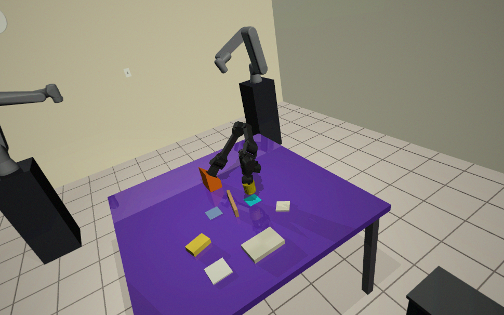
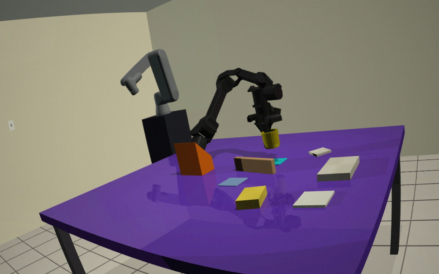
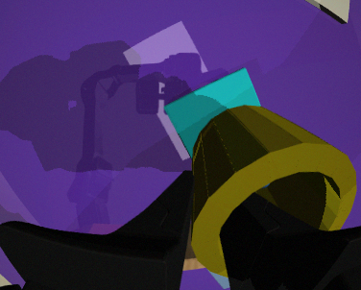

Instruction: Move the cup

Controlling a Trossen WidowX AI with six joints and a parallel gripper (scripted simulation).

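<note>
The teal pad is 110 mm below my gripper tip, 20 mm ahead of it and 10 mm to the right of it. From my gripper tip the other things lie so: yellow cup 20 mm to the right, 20 mm ahead; then block 420 mm to the right, 140 mm ahead, 80 mm below; then wooden bar 130 mm to the right, 80 mm below, 10 mm behind.
</note>
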